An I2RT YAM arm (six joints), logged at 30 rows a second.
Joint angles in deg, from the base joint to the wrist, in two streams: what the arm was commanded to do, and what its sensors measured. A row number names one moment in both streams.
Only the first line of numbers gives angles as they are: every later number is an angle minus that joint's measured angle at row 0.
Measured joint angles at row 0:
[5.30, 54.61, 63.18, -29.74, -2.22, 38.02]
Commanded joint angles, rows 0 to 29:
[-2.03, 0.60, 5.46, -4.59, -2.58, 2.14]
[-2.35, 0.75, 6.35, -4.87, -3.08, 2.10]
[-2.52, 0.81, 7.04, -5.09, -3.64, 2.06]
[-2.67, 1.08, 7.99, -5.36, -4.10, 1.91]
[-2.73, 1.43, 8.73, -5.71, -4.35, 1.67]
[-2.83, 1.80, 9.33, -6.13, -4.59, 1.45]
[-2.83, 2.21, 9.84, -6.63, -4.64, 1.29]
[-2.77, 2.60, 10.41, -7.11, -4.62, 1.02]
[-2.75, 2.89, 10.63, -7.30, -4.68, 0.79]
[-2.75, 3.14, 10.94, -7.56, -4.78, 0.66]
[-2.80, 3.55, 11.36, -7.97, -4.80, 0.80]
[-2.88, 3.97, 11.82, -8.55, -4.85, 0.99]
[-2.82, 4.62, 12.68, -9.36, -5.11, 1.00]
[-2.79, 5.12, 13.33, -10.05, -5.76, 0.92]
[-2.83, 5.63, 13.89, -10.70, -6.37, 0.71]
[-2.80, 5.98, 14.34, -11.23, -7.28, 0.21]
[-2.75, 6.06, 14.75, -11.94, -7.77, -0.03]
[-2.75, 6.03, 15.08, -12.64, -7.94, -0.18]
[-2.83, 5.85, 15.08, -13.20, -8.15, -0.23]
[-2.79, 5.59, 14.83, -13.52, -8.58, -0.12]
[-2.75, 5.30, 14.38, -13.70, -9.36, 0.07]
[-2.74, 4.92, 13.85, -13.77, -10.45, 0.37]
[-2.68, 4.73, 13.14, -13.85, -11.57, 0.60]
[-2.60, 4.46, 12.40, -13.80, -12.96, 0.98]
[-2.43, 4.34, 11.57, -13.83, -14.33, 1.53]
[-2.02, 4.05, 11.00, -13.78, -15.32, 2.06]
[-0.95, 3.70, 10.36, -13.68, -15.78, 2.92]
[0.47, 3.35, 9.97, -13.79, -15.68, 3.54]
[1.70, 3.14, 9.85, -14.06, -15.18, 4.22]
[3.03, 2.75, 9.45, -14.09, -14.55, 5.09]
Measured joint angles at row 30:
[0.33, 4.00, 10.62, -12.41, -12.78, 2.64]
